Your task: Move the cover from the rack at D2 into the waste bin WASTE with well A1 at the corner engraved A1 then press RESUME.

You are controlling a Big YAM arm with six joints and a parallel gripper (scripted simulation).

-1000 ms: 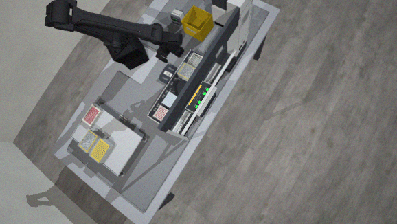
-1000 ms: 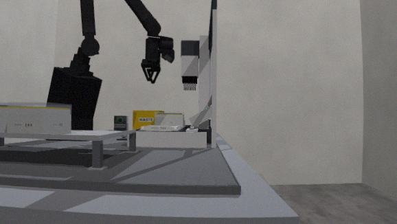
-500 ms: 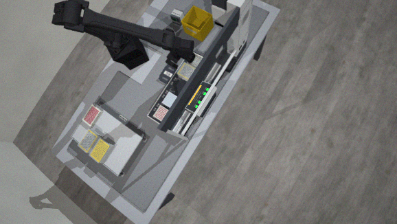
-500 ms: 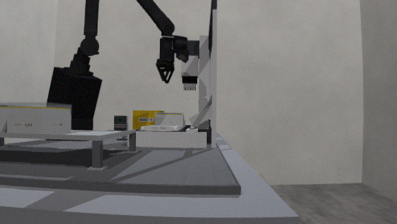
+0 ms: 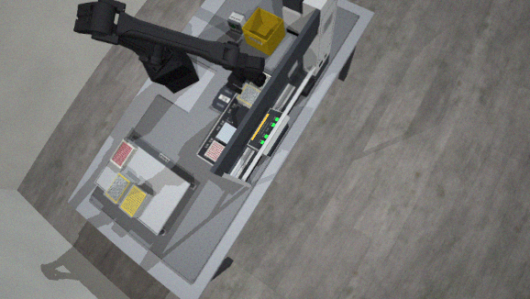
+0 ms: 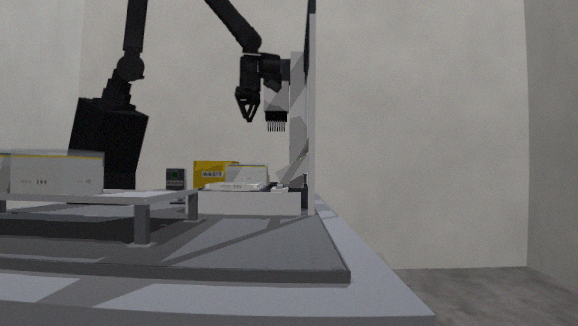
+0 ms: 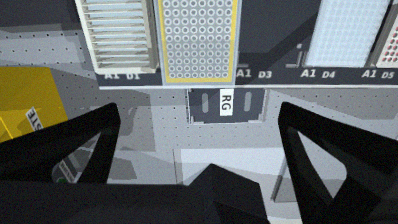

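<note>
The clear cover lies 150 mm below my hand. Round my hand: pipetting head 20 mm ahead, 320 mm to the left, 120 mm above; then tip rack 10 mm behind, 10 mm to the right, 170 mm below; then plate 50 mm ahead, 300 mm to the right, 210 mm below.
</note>
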